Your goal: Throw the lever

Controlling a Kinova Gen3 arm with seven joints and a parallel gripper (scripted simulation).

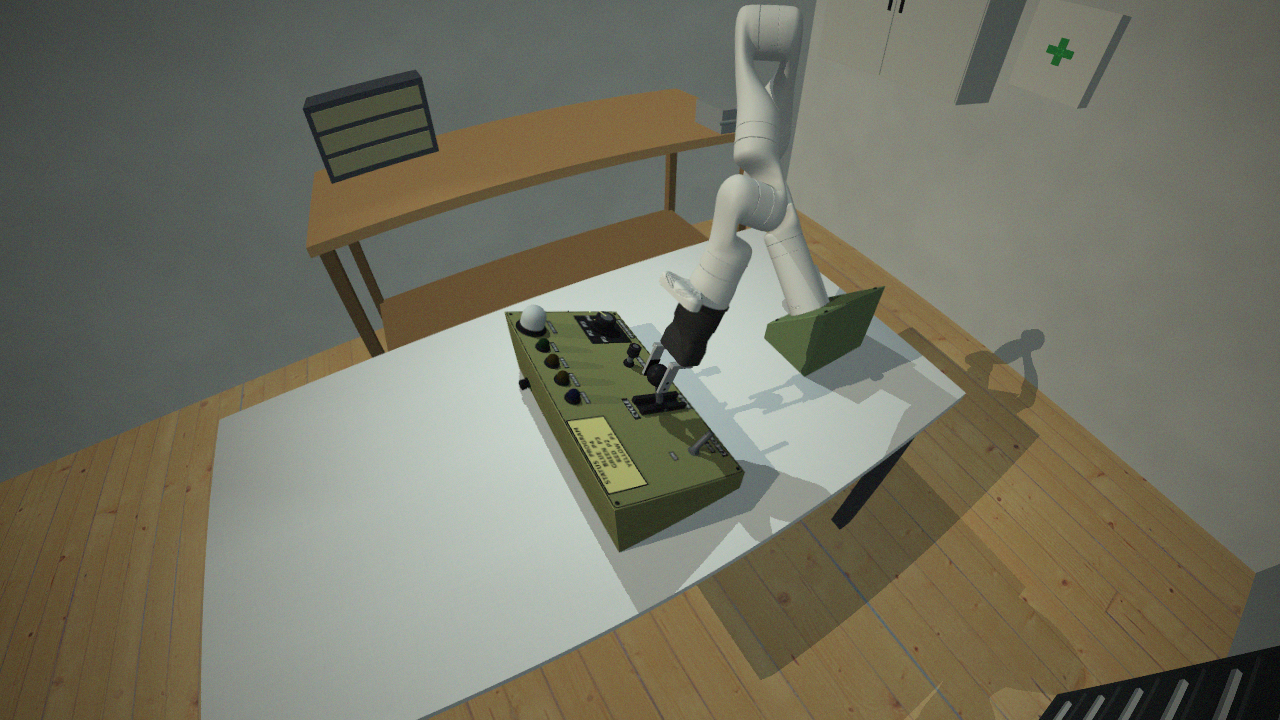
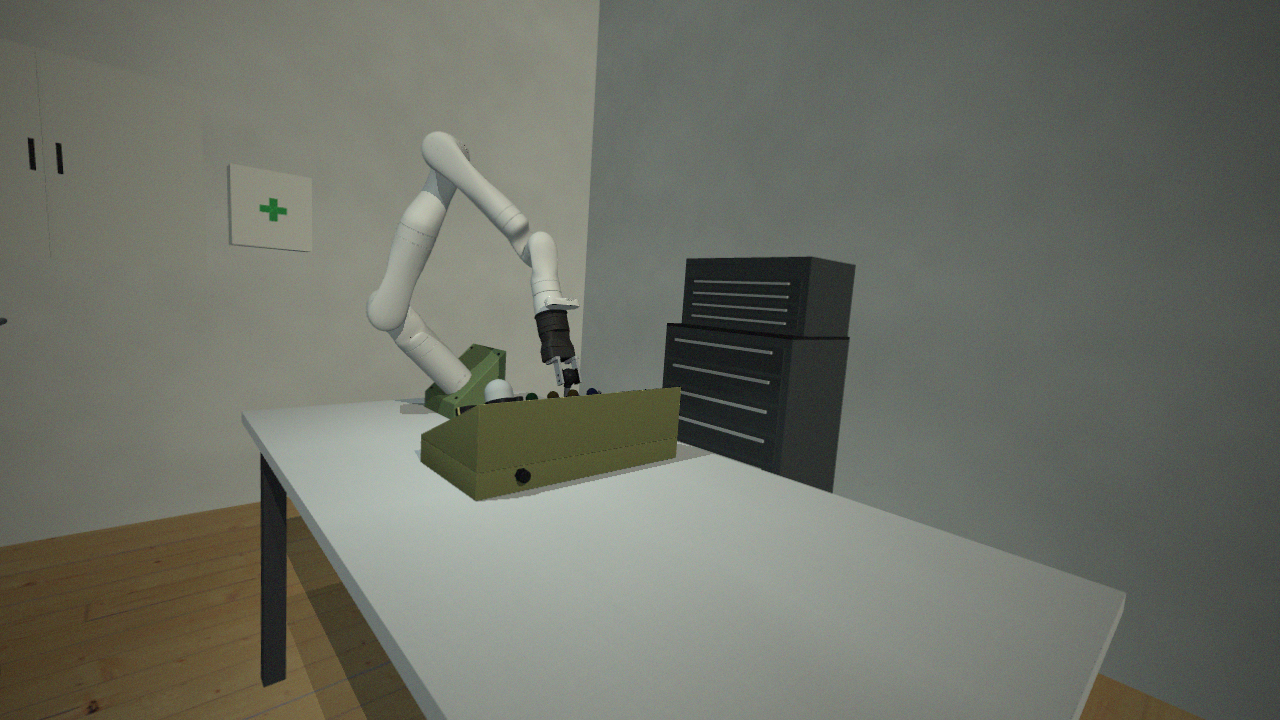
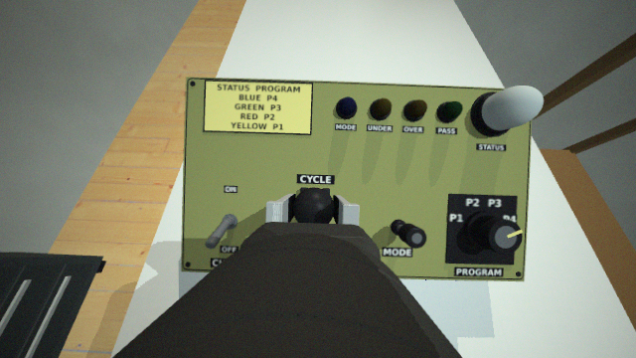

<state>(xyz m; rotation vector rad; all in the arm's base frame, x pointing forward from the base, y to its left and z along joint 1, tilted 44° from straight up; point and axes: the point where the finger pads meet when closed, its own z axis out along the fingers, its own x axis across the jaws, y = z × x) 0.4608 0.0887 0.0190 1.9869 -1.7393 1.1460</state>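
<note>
The lever is 40 mm below my hand. The rest, counted from my hand: check toggle 120 mm to the left, 70 mm below, 10 mm behind; olive console 80 mm below, 70 mm to the right, 30 mm ahead; mode button 120 mm to the right, 60 mm below, 20 mm behind.
</note>
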